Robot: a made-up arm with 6 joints. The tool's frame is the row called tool. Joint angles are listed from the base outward. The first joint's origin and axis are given. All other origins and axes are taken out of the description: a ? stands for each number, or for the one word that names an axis. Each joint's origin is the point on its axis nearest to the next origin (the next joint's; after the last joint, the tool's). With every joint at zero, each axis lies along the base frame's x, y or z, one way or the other. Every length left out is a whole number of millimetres.
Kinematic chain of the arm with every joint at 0, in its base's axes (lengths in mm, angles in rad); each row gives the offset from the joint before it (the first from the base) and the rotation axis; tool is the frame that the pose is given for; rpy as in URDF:
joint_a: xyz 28 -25 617 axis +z
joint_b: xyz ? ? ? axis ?
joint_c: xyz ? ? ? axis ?
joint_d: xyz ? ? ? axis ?
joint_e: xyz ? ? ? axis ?
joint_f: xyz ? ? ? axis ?
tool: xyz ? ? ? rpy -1.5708 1.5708 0
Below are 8 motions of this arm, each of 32 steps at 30 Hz.
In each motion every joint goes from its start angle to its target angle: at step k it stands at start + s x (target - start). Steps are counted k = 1, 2, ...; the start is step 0. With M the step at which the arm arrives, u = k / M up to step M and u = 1 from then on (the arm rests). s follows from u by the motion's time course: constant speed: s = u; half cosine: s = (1 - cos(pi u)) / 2; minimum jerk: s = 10 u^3 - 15 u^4 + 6 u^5.
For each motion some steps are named. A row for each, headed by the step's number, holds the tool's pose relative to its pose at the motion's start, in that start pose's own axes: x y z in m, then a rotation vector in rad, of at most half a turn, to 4 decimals.
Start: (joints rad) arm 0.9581 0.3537 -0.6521 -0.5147 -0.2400 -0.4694
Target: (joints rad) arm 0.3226 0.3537 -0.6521 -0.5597 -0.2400 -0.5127
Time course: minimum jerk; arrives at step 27
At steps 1, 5, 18, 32:
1: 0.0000 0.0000 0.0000 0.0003 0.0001 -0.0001
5: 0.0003 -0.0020 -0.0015 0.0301 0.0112 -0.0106
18: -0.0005 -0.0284 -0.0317 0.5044 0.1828 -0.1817
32: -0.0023 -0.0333 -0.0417 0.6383 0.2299 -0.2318

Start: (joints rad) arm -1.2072 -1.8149 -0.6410 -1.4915 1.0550 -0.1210
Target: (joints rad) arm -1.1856 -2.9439 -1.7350 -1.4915 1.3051 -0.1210
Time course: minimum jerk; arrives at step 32
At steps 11, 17, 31, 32:
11: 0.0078 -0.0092 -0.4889 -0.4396 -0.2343 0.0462
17: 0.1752 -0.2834 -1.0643 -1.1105 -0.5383 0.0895
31: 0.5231 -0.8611 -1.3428 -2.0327 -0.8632 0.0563
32: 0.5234 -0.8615 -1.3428 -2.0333 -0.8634 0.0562

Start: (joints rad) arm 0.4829 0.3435 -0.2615 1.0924 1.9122 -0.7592
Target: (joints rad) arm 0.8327 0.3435 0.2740 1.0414 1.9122 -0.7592
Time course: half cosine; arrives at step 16
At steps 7, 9, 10, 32:
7: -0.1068 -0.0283 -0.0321 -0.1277 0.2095 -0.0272
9: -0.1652 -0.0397 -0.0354 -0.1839 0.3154 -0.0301
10: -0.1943 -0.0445 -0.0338 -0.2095 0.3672 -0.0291
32: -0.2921 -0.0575 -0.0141 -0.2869 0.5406 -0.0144

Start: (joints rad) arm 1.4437 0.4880 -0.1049 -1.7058 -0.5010 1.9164
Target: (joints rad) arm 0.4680 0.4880 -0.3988 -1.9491 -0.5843 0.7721
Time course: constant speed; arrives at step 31
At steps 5, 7, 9, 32:
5: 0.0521 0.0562 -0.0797 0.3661 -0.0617 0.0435
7: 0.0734 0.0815 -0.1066 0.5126 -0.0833 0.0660
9: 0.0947 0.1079 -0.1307 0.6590 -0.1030 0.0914
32: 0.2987 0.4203 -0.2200 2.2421 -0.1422 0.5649

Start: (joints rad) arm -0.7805 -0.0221 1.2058 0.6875 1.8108 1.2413
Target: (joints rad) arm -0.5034 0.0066 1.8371 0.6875 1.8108 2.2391
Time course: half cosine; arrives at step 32
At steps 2, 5, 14, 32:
2: -0.0032 0.0007 -0.0004 -0.0114 -0.0057 0.0035
5: -0.0195 0.0041 -0.0025 -0.0701 -0.0354 0.0202
14: -0.1318 0.0194 -0.0293 -0.4746 -0.2679 0.0830
32: -0.3080 0.0203 -0.1271 -1.1448 -0.7263 -0.0568

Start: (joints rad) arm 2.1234 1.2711 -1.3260 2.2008 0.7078 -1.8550
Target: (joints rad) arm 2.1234 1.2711 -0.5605 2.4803 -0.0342 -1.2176
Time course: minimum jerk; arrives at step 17
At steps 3, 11, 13, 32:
3: 0.0074 -0.0199 -0.0095 -0.0516 -0.0445 0.0251
11: 0.2544 -0.3474 -0.0777 -0.8209 -0.9536 0.3664
13: 0.3291 -0.4010 -0.0654 -0.9366 -1.1801 0.4108
32: 0.3751 -0.4282 -0.0538 -0.9937 -1.3187 0.4314

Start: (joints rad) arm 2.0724 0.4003 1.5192 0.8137 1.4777 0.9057
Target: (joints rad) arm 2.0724 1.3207 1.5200 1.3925 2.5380 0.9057
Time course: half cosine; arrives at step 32
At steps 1, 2, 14, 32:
1: -0.0009 0.0013 0.0005 -0.0017 -0.0024 0.0035
2: -0.0037 0.0053 0.0021 -0.0069 -0.0097 0.0139
14: -0.1571 0.2287 0.0561 -0.2723 -0.3408 0.6085
32: -0.4156 0.5958 -0.0197 -0.5732 -0.5272 1.5719

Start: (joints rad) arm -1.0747 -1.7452 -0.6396 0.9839 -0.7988 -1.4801
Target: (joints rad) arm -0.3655 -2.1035 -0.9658 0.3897 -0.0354 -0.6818
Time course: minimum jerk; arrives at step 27
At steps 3, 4, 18, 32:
3: -0.0109 0.0022 -0.0071 -0.0027 0.0009 -0.0115
4: -0.0242 0.0050 -0.0159 -0.0058 0.0021 -0.0256
18: -0.5090 0.3304 -0.5194 0.1359 0.2058 -0.5449
32: -0.5618 0.4619 -0.6403 0.2459 0.2482 -0.5875

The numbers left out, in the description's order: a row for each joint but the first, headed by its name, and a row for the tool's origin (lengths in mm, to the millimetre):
joint_b: xyz -24 4 0, axis +y
joint_c: xyz 1 0 899, axis +y
joint_d: xyz 23 0 551, axis +z
joint_e: xyz 7 6 0, axis +y
joint_f: xyz 23 0 141, axis +z
tool: xyz 0 -23 0

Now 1 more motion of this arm.
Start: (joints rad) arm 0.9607 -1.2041 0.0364 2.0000 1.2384 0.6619
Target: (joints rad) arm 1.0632 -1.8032 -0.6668 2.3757 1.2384 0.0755
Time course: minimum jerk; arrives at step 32
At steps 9, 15, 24, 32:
9: -0.0457 -0.1357 0.1172 0.2226 0.0490 0.1182
15: -0.1041 -0.4821 0.3053 0.6964 0.1620 0.3802
24: -0.0883 -1.0572 0.3825 1.3676 0.3429 0.8063
32: -0.0694 -1.1835 0.3641 1.5099 0.3847 0.9124

